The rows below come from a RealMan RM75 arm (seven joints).
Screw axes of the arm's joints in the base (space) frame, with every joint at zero. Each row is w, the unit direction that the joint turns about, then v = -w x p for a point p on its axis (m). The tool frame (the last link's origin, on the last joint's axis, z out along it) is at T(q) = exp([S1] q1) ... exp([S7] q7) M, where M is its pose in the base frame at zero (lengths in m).
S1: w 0 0 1 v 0 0 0
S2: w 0 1 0 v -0.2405 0 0
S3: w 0 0 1 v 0 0 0
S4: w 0 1 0 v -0.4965 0 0
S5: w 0 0 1 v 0 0 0
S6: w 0 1 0 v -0.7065 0 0
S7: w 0 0 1 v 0 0 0
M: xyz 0 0 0.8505 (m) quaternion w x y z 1 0 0 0
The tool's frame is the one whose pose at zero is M.
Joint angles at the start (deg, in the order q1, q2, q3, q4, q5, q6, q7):
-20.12, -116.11, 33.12, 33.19, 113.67, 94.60, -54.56
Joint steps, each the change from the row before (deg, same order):
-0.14, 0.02, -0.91, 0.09, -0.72, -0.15, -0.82
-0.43, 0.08, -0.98, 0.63, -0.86, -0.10, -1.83
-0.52, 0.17, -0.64, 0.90, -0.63, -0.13, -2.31
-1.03, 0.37, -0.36, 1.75, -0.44, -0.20, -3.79
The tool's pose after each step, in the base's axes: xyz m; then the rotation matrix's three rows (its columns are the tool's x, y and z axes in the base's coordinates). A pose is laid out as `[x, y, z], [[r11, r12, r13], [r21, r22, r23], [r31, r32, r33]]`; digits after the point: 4 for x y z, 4 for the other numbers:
[-0.3241, 0.2742, 0.0254], [[0.8456, 0.3463, 0.4063], [0.1322, -0.8731, 0.4692], [0.5172, -0.3430, -0.7841]]
[-0.3221, 0.2800, 0.0315], [[0.8326, 0.3703, 0.4119], [0.1382, -0.8590, 0.4930], [0.5364, -0.3535, -0.7663]]
[-0.3198, 0.2861, 0.0380], [[0.8215, 0.3927, 0.4135], [0.1482, -0.8472, 0.5101], [0.5507, -0.3577, -0.7542]]
[-0.3149, 0.2962, 0.0478], [[0.8118, 0.4152, 0.4105], [0.1639, -0.8369, 0.5223], [0.5604, -0.3567, -0.7475]]

